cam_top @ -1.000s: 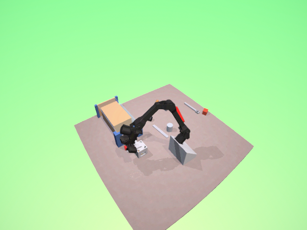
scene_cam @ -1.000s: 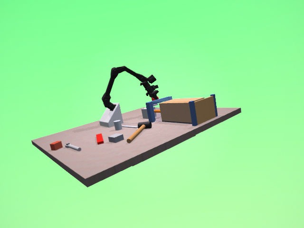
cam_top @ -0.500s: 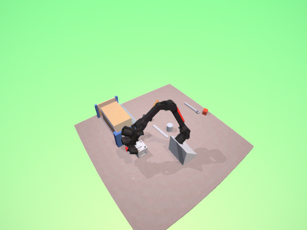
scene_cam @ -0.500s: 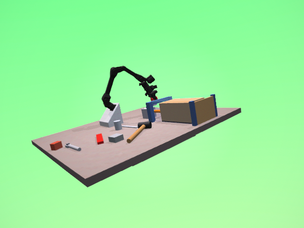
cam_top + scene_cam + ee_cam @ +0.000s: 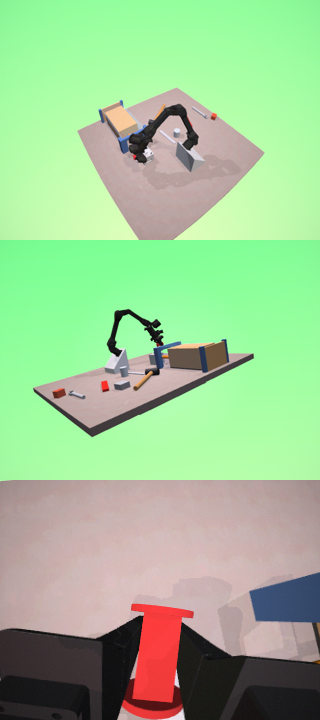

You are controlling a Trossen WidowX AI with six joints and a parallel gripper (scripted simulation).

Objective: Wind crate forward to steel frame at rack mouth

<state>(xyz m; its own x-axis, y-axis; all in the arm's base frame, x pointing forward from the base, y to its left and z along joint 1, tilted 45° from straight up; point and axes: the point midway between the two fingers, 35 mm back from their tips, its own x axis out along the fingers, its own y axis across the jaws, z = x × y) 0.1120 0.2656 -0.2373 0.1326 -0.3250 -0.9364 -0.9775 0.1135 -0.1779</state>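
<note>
My gripper tip is 1 cm short of the winch handle, 5 cm to the left of it and 3 cm above it. From my gripper tip the other things lie so: flat steel bar: 16 cm ahead, 38 cm to the right, 13 cm below; white winch: 3 cm ahead, 12 cm to the right, 10 cm below; red grip: 2 cm to the right.
</note>
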